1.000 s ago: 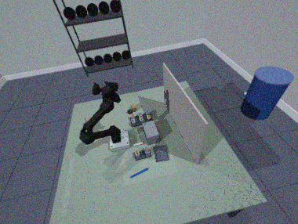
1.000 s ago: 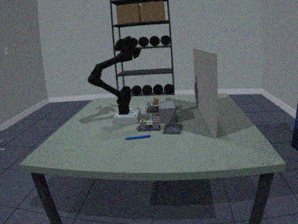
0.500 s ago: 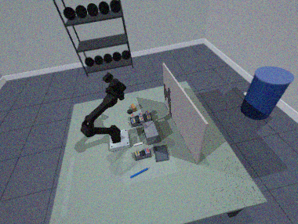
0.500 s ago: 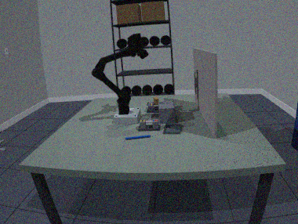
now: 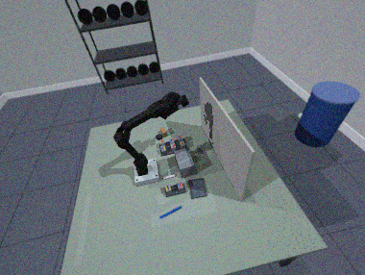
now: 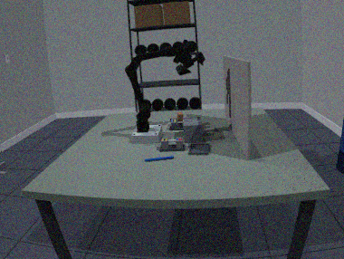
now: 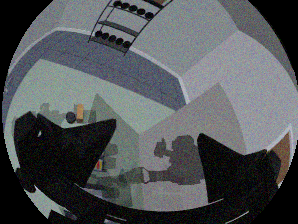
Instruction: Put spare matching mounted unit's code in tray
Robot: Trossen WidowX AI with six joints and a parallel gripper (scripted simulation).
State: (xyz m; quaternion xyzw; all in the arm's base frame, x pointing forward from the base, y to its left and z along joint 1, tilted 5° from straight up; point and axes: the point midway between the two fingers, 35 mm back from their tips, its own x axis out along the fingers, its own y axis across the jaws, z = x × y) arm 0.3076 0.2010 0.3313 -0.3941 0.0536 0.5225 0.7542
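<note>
Now: the spare 2 cm behind my gripper tip, 4 cm to the right of it and 34 cm below it. From my gripper tip the other things lie so: tall grey panel 21 cm ahead, 20 cm to the right, 15 cm below; tray 39 cm to the right, 37 cm below.
</note>
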